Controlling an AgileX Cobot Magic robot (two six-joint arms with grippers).
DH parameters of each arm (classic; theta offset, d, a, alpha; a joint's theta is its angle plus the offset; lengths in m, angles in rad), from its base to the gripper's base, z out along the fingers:
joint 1: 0 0.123 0 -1.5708
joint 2: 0.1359 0 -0.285 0
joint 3: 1.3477 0 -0.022 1.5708
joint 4: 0 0.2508 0 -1.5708
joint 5: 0 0 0.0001 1.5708
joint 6: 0 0.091 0 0
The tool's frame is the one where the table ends.
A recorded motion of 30 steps. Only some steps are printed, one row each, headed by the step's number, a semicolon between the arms.
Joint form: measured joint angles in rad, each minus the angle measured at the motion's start. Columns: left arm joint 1, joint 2, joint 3, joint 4, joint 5, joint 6; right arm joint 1, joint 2, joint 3, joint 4, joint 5, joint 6.
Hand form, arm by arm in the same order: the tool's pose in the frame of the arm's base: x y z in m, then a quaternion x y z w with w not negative. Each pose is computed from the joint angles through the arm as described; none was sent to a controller.
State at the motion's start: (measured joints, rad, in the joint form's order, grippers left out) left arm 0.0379 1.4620 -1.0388 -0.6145 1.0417 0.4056; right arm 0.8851 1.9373 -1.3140 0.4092 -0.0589 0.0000
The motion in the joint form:
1: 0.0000 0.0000 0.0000 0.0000 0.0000 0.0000; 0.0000 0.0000 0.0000 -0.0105 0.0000 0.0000
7: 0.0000 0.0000 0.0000 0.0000 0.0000 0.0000; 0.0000 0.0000 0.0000 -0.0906 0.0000 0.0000
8: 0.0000 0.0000 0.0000 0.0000 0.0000 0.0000; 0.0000 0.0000 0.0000 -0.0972 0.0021 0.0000
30: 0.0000 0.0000 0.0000 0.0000 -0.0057 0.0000; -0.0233 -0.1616 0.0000 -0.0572 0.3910 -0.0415
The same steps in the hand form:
1: 0.2754 -0.0349 0.2702 0.04880 0.95592 -0.24766 0.15002; 0.2831 0.3429 0.2213 -0.20049 0.83153 0.30214 0.42080
7: 0.2754 -0.0349 0.2702 0.04880 0.95592 -0.24766 0.15002; 0.2829 0.3432 0.2215 -0.23455 0.82214 0.28704 0.43207
8: 0.2754 -0.0349 0.2702 0.04880 0.95592 -0.24766 0.15002; 0.2828 0.3432 0.2213 -0.23764 0.82176 0.28553 0.43211
30: 0.2759 -0.0347 0.2703 0.04798 0.95580 -0.24671 0.15258; 0.2569 0.3153 0.2629 -0.27648 0.85958 0.27551 0.32980

